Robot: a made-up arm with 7 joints.
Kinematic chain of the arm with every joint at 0, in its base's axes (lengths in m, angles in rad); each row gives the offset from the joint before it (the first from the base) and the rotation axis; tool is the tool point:
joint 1: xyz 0 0 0.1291 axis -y
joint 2: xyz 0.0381 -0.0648 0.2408 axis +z
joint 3: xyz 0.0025 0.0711 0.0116 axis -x
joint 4: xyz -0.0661 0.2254 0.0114 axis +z
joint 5: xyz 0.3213 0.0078 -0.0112 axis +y
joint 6: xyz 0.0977 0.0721 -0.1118 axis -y
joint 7: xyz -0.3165 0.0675 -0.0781 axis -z
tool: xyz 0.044 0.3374 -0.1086
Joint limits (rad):
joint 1: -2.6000..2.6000
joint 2: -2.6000..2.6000
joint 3: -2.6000..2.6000
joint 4: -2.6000..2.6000
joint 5: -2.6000..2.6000
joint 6: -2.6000..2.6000
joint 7: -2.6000..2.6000
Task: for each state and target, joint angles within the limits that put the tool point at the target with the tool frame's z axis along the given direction. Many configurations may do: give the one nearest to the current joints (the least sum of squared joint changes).
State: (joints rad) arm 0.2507 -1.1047 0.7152 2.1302 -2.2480 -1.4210 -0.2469
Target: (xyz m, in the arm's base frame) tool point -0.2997 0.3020 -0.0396 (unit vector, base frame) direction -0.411 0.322 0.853
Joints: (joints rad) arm 0.8678 -0.7223 0.6860 2.0048 -1.9257 -1.7439 -0.3646
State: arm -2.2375 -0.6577 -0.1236 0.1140 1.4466 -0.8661 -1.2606
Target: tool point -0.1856 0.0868 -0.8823 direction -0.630 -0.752 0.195
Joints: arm -2.4092 -0.8861 0.2195 -0.1067 1.7015 -0.5117 -1.0676
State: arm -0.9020 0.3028 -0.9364 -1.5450 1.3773 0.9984 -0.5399
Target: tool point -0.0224 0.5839 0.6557 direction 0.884 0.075 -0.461
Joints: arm -1.3530 0.7831 -1.5402 -2.1649 0.7239 1.8587 -1.2110
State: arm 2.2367 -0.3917 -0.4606 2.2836 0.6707 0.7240 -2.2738
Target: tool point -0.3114 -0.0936 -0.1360 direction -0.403 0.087 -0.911
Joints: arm 2.5274 -0.1745 -0.7835 1.8496 0.8495 -0.0064 -2.4120
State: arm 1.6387 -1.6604 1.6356 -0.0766 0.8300 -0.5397 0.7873
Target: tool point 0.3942 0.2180 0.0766 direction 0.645 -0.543 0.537
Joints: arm 1.2741 -1.2613 1.3910 0.6383 0.6767 -0.4681 0.3324
